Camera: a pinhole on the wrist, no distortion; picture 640 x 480 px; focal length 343.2 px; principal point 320.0 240.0 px. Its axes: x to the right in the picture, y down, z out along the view. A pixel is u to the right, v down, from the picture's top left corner.
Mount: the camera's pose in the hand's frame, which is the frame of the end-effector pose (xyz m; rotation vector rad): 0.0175 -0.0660 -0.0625 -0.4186 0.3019 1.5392
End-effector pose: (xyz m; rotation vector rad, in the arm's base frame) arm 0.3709 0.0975 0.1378 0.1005 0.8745 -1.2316
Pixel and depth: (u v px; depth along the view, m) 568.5 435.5 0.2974
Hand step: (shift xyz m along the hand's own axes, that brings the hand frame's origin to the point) -0.1690 0.2560 0.0957
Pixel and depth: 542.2 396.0 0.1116
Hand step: -0.0398 0.0474 0.0016
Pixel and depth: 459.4 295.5 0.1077
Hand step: -0.0068 0.0206 0.0131
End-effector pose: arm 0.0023 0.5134 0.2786 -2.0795 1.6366 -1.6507
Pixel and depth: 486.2 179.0 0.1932
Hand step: 0.0395 0.1040 0.0712
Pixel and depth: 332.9 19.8 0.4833
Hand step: 0.2924 0.1694 0.3836
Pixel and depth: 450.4 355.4 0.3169
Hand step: -0.1094 0.1806 0.1597
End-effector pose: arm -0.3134 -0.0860 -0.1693 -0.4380 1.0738 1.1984
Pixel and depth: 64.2 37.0 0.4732
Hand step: 0.2566 -0.1679 0.5367
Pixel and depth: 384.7 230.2 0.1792
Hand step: 0.0104 0.0438 0.0830
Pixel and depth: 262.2 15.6 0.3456
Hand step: 0.2171 0.0386 0.2884
